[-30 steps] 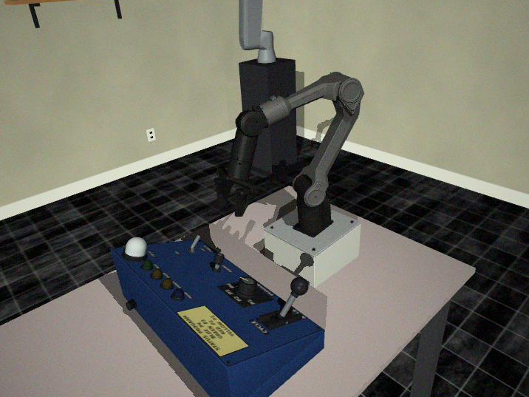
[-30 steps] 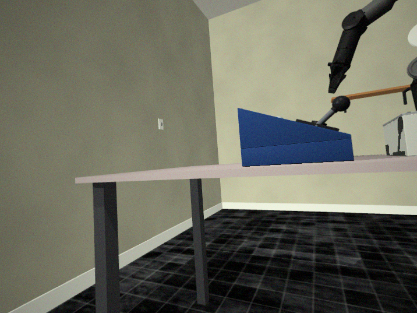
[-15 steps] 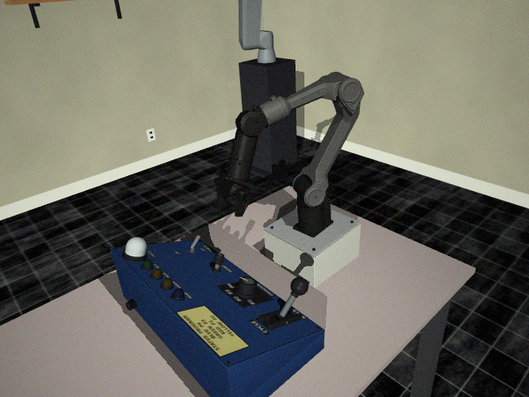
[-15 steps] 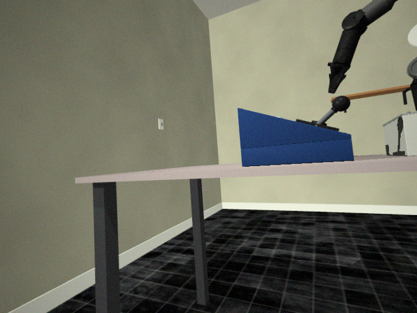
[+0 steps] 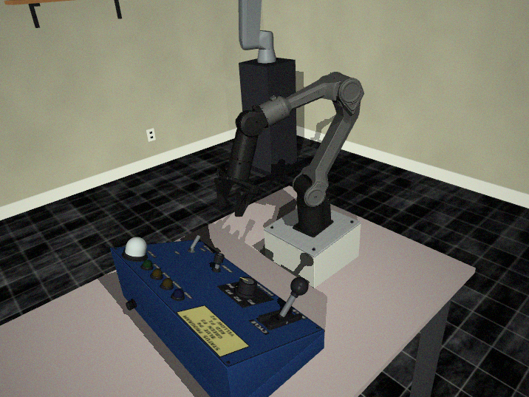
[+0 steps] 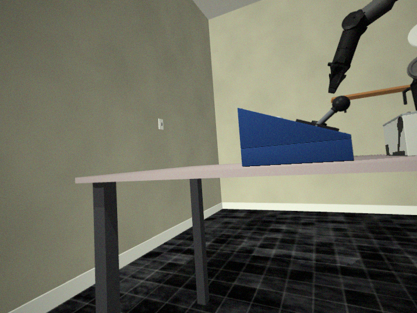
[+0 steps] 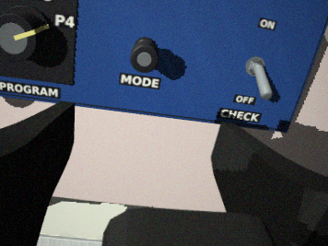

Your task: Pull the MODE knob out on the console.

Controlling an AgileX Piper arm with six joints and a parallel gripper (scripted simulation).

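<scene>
The mode knob lies 60 mm ahead of my hand and 130 mm below it. The rest, counted from my hand: program dial 70 mm ahead, 110 mm to the left, 140 mm below; toggle switch 50 mm ahead, 120 mm to the right, 140 mm below; blue console 90 mm ahead, 60 mm to the left, 160 mm below.
</scene>
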